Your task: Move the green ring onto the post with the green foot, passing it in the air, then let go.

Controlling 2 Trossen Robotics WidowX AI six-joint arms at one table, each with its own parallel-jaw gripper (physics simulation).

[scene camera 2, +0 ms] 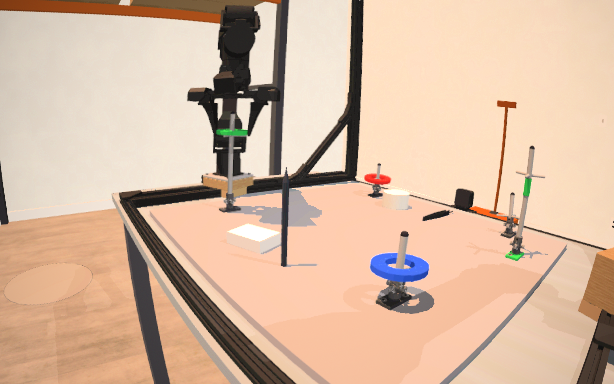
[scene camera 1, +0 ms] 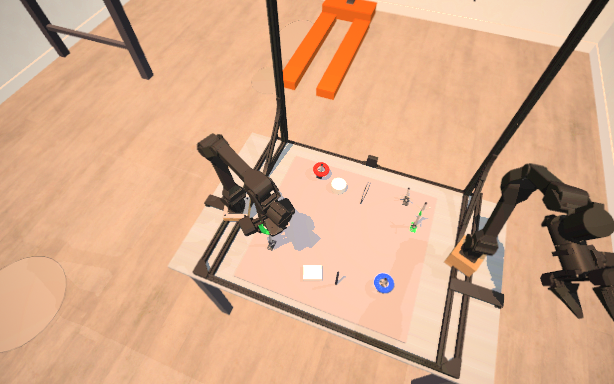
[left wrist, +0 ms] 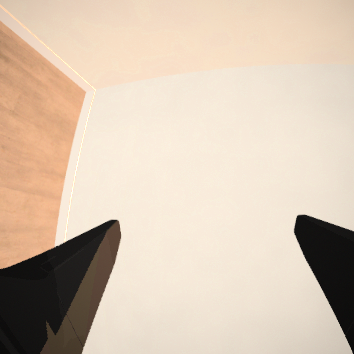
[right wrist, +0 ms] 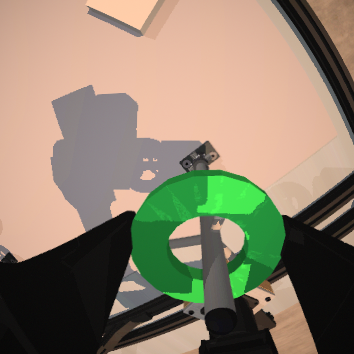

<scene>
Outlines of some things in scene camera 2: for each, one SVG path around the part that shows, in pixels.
My right gripper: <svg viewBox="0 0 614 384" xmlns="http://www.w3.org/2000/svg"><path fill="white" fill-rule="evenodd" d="M224 60L222 65L220 65L219 73L213 77L214 91L206 87L190 88L187 93L187 101L199 102L198 105L203 106L209 118L213 135L217 136L218 103L214 103L214 100L253 98L254 102L250 102L248 137L250 137L263 107L269 105L268 101L280 101L280 90L276 87L258 87L258 90L248 90L248 86L251 83L249 61Z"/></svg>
A blue ring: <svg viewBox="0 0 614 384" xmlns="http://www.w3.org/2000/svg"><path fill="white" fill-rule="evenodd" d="M370 262L371 272L391 281L419 281L426 278L429 272L429 264L425 260L406 254L404 265L411 267L411 269L396 269L388 266L389 264L396 264L398 253L379 254L374 256Z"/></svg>
</scene>
